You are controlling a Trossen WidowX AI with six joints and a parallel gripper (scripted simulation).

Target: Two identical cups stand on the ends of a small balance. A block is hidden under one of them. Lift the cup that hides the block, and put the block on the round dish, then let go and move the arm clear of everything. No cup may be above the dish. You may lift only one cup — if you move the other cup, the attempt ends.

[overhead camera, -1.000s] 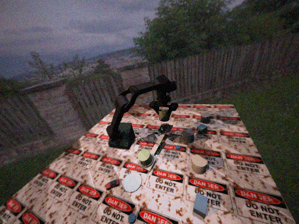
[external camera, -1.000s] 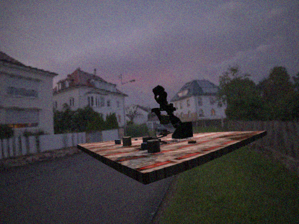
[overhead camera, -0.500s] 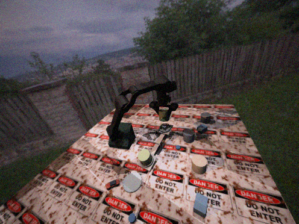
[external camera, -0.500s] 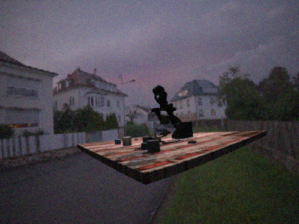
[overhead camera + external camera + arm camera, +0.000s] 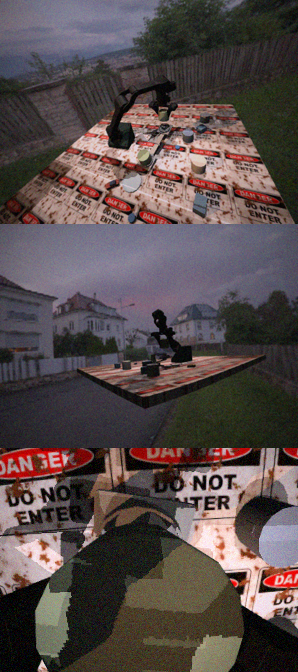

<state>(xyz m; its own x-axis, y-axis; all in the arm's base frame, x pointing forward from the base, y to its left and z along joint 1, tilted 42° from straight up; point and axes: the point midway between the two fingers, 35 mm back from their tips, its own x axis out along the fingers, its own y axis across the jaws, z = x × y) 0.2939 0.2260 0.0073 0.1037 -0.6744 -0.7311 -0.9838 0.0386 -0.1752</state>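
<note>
My gripper tip is now 390 mm to the left of the round dish, 170 mm above it and 70 mm past it. The rest, counted from my gripper tip: grey cylinder: 280 mm ahead, 230 mm to the left, 130 mm below; olive cup: 20 mm to the left, 10 mm above; tan cylinder: 230 mm ahead, 220 mm to the right, 130 mm below.
</note>
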